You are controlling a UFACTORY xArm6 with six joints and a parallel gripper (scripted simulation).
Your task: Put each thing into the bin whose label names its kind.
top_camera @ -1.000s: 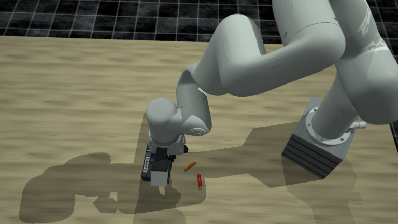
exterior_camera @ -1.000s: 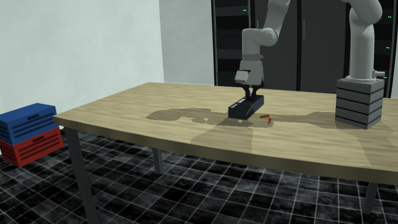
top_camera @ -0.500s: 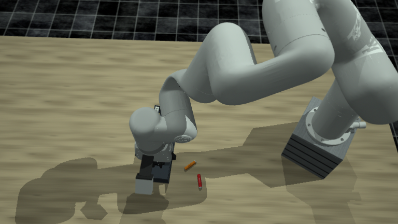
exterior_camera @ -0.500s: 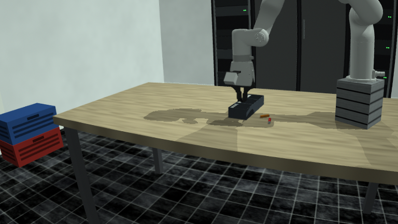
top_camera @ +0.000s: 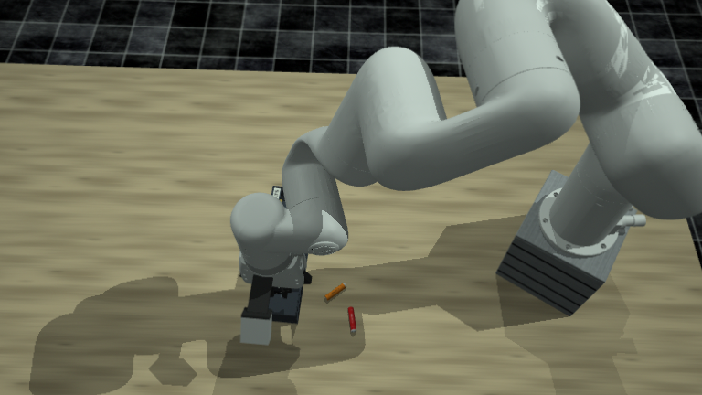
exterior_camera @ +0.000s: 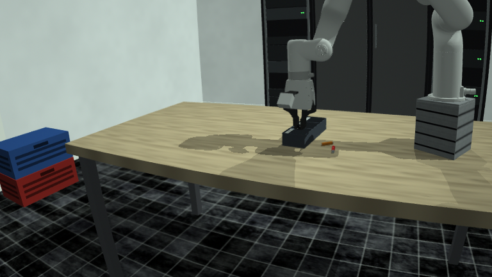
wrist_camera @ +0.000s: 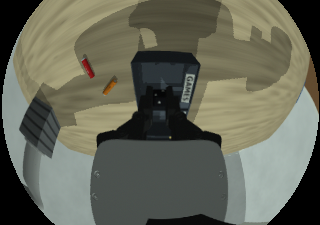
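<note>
The dark three-part bin lies 8 cm to the right of my hand and 5 cm below it. From my hand the other things lie so: black die 1 cm below; red cylinder 13 cm behind, 4 cm to the left, 7 cm below; orange stick 10 cm behind, 1 cm to the right, 7 cm below.
</note>
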